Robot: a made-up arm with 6 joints.
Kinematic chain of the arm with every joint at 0, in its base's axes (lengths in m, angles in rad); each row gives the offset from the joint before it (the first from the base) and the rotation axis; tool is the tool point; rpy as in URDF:
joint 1: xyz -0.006 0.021 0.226 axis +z
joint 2: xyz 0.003 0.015 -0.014 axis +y
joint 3: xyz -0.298 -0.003 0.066 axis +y
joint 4: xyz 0.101 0.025 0.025 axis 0.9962 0 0.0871
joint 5: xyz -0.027 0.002 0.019 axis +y
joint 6: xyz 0.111 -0.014 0.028 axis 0.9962 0 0.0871
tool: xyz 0 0.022 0.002 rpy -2.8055 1.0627 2.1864
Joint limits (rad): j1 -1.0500..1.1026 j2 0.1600..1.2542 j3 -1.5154..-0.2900 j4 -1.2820..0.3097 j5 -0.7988..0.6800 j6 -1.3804..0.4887
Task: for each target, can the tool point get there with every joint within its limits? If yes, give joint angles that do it. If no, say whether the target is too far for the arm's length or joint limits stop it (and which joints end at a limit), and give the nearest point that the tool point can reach.
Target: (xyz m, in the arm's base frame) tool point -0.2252 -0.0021 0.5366
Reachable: yes | joints 0.4442 0.2575 -1.2567 -0.9059 0.0525 0.1452
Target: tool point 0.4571 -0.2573 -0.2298
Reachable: no: too far | nearest point 0.1211 -0.0368 0.3822 | short by 0.732 m
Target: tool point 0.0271 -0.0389 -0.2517
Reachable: no: joint limits stop it (at a limit: joint 1, joint 2, joint 3, joint 5, joint 6) | nearest point -0.0832 -0.0667 0.3249 | short by 0.588 m
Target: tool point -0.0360 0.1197 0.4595
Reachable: yes | joints -0.8796 0.3247 -0.7590 -0.3792 0.5307 0.0786
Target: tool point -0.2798 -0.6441 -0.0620
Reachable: no: too far | nearest point -0.1917 -0.3315 0.4757 | short by 0.628 m
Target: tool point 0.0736 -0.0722 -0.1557
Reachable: no: joint limits stop it (at a limit: joint 1, joint 2, joint 3, joint 5, joint 6) | nearest point -0.0775 -0.0699 0.3262 | short by 0.505 m
